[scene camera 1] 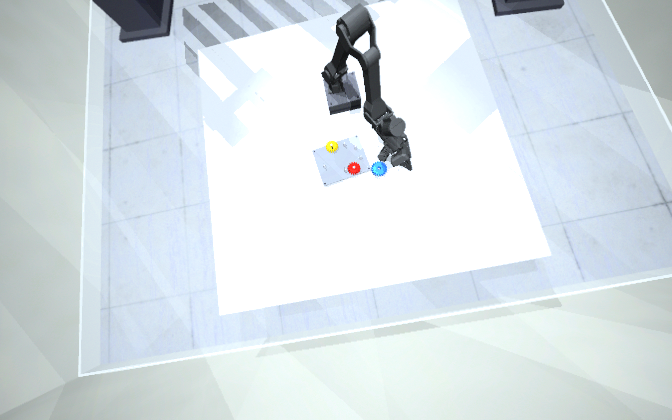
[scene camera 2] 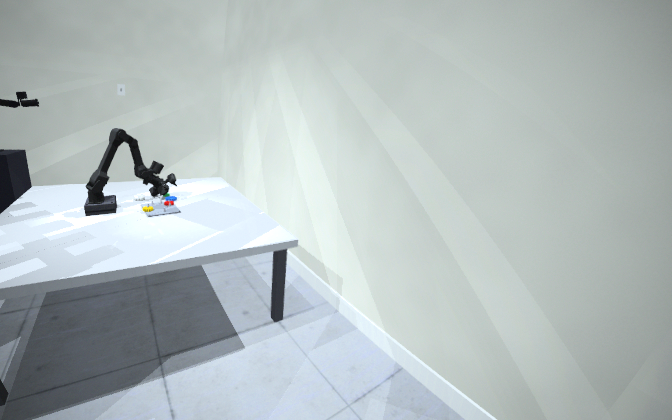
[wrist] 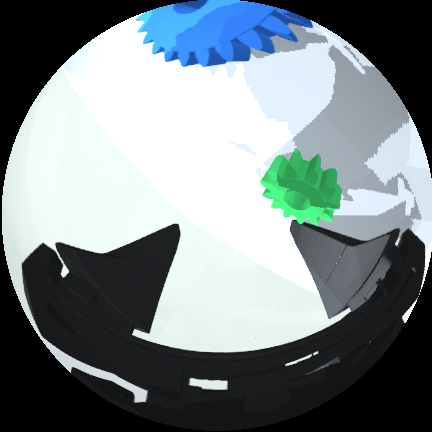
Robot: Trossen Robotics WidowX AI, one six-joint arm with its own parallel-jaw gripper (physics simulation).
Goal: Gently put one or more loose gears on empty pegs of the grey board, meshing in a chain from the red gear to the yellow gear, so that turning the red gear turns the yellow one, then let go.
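Places are measured from the arm's base along level axes (x right, y ahead, z up), in millimetres.
Pixels of known places: gripper, fingertip midpoint: (scene camera 1: 411, 164) (scene camera 2: 171, 189) (wrist: 236, 227); arm's base, origin of the base link: (scene camera 1: 335, 86) (scene camera 2: 96, 201).
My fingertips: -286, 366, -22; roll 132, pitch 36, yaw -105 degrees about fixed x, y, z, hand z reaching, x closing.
Ahead of a thing's pixels: the offset from my fingertips to its top centre, as dx, dy, dz. "pt": to the spot under its first point. Level surfaces: height alone.
The red gear @(pt +227, +2, -9) (scene camera 1: 354, 169) (scene camera 2: 169, 203) and yellow gear @(+318, -113, -8) (scene camera 1: 329, 148) (scene camera 2: 148, 209) sit apart on the grey board @(+283, -57, -3) (scene camera 1: 332, 172) (scene camera 2: 162, 213). Empty pegs show on the board. A loose blue gear @(+124, +1, -16) (scene camera 1: 374, 171) (scene camera 2: 171, 199) (wrist: 225, 35) lies flat on the table beside the board's corner near the red gear. A small loose green gear @(+35, -30, -16) (scene camera 2: 167, 195) (wrist: 320, 192) lies beyond the blue one; in scene camera 1 the gripper hides it. My gripper (scene camera 1: 396, 163) (wrist: 236, 227) is open and empty above the table. In the wrist view, the green gear appears just past the right fingertip, not between the fingers.
The arm's base (scene camera 1: 342, 95) (scene camera 2: 100, 205) stands on the white table @(dz -34) (scene camera 1: 350, 250) (scene camera 2: 200, 240) behind the board. Pale objects @(+88, -185, -16) (scene camera 2: 140, 198), hard to make out, lie near the base in scene camera 2. A wall (scene camera 2: 450, 150) rises beyond the table.
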